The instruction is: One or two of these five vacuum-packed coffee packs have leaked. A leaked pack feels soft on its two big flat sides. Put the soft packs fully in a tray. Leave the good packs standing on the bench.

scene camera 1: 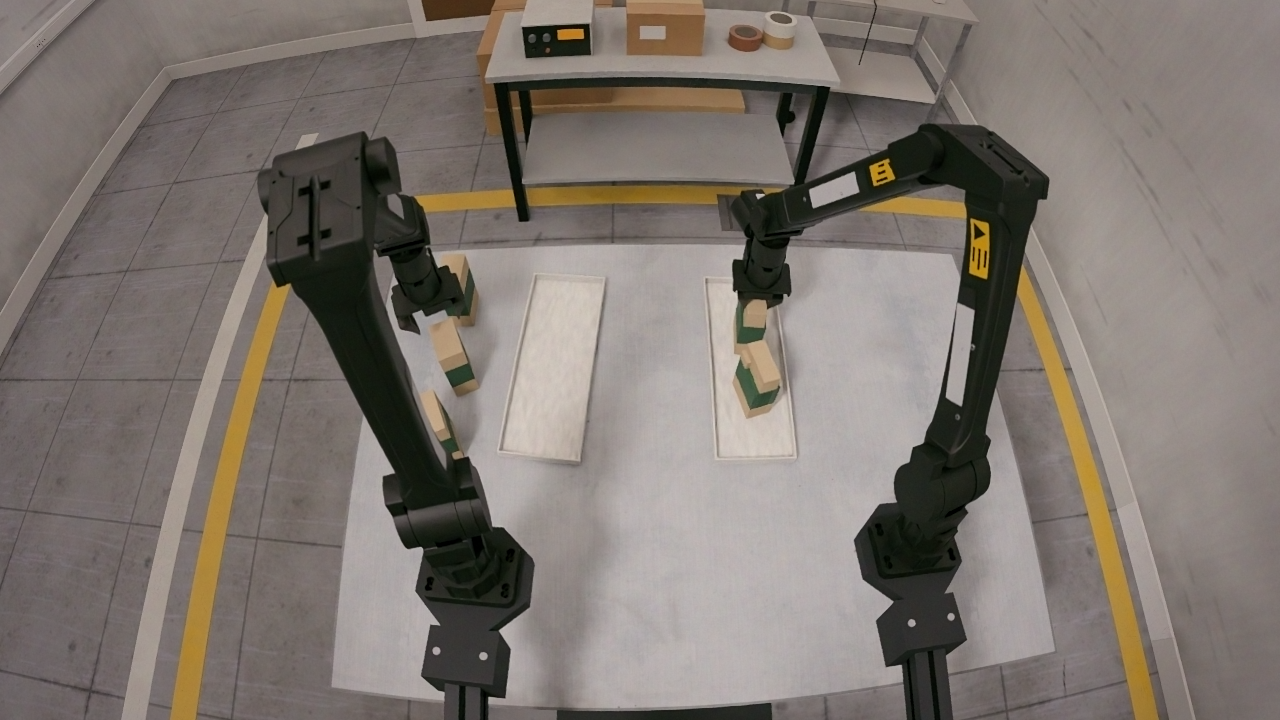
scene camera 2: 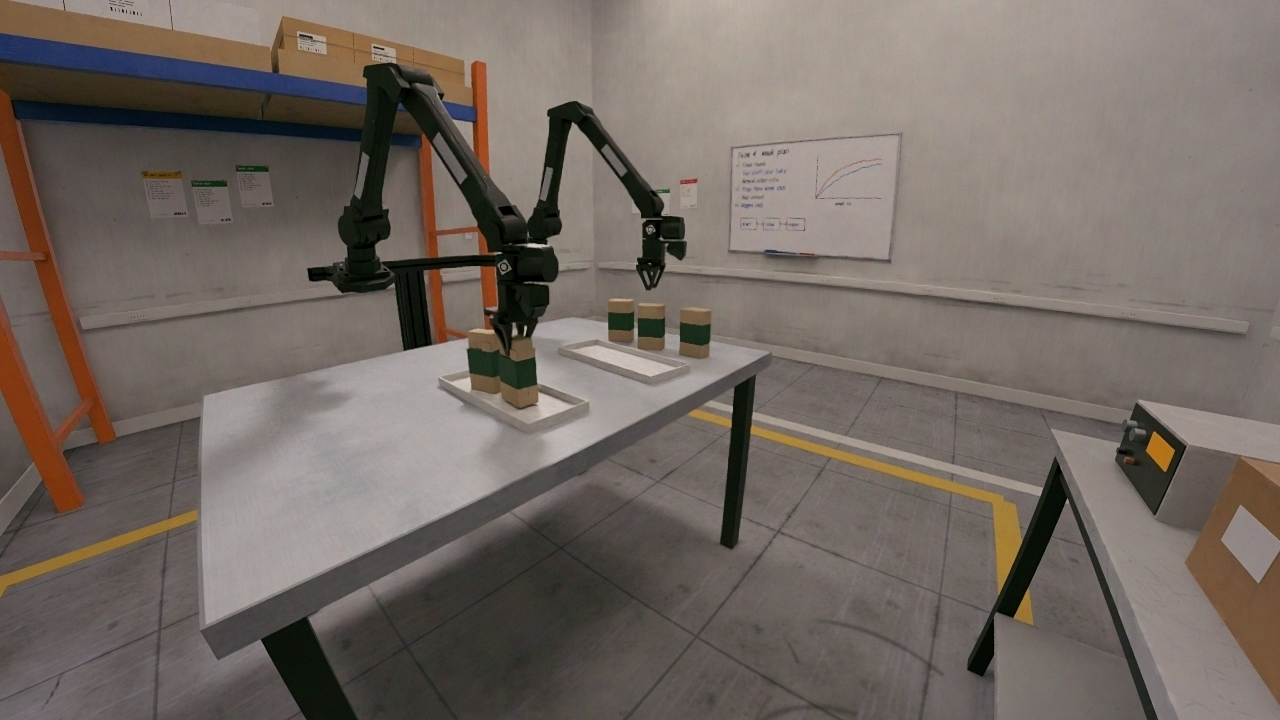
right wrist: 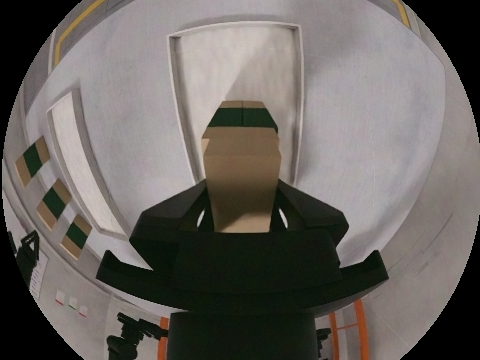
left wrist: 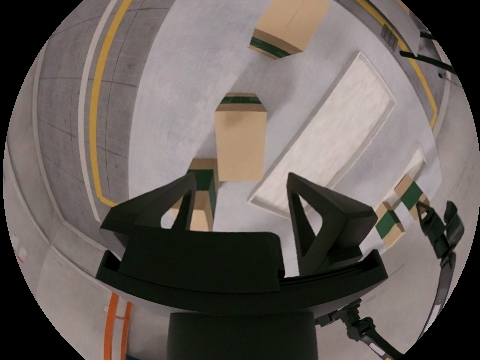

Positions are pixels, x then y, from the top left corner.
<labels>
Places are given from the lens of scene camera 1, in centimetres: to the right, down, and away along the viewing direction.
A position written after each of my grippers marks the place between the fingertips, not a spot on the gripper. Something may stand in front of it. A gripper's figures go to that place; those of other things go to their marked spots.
my left gripper (scene camera 1: 438, 324): -34, -6, 102
my right gripper (scene camera 1: 753, 308): 21, -10, 113
</labels>
